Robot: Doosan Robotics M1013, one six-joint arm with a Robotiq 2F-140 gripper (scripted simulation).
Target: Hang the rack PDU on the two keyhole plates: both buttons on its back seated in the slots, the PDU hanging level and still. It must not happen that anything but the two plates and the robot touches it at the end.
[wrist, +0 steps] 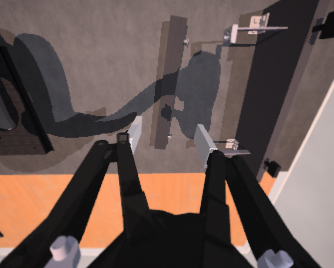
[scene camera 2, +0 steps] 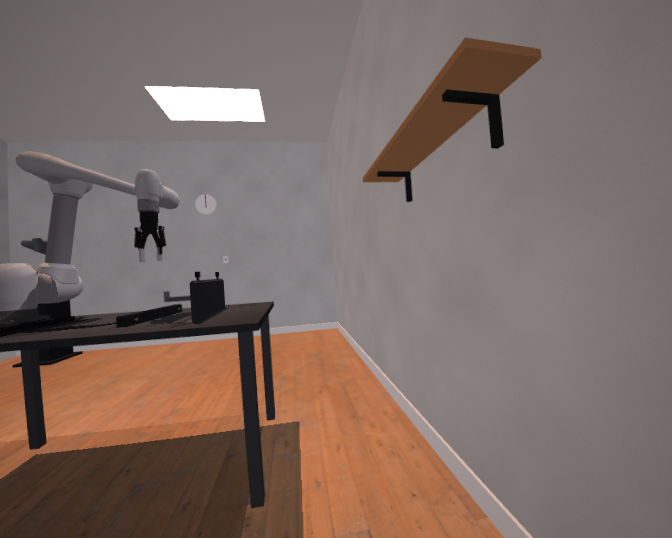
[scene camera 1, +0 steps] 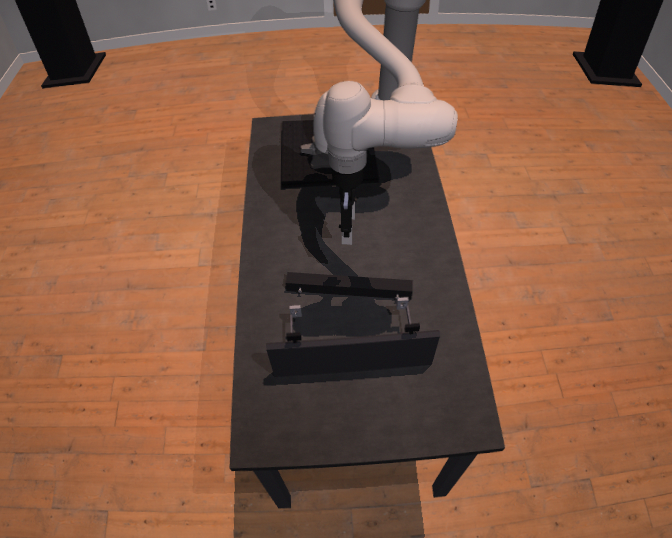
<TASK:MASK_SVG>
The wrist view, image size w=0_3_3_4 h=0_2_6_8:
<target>my gripper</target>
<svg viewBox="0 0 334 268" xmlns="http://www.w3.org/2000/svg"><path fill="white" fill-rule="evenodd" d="M0 262L0 268L77 268L81 259L79 244L86 230L110 163L117 162L123 231L86 268L254 268L231 243L230 208L226 204L226 182L249 246L257 261L257 268L321 268L293 237L245 160L236 155L232 156L232 158L225 157L224 153L217 149L202 124L197 124L193 139L204 168L207 168L199 213L188 212L176 215L164 210L149 209L146 194L142 191L133 157L141 135L142 116L136 116L129 130L116 135L117 143L109 144L106 140L98 140L93 144L48 216Z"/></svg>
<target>rack PDU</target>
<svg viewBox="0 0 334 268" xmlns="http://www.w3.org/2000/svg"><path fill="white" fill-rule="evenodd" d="M173 15L170 16L154 149L166 150L167 138L171 139L171 135L168 136L183 42L188 44L188 39L184 40L187 18Z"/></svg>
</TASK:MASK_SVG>
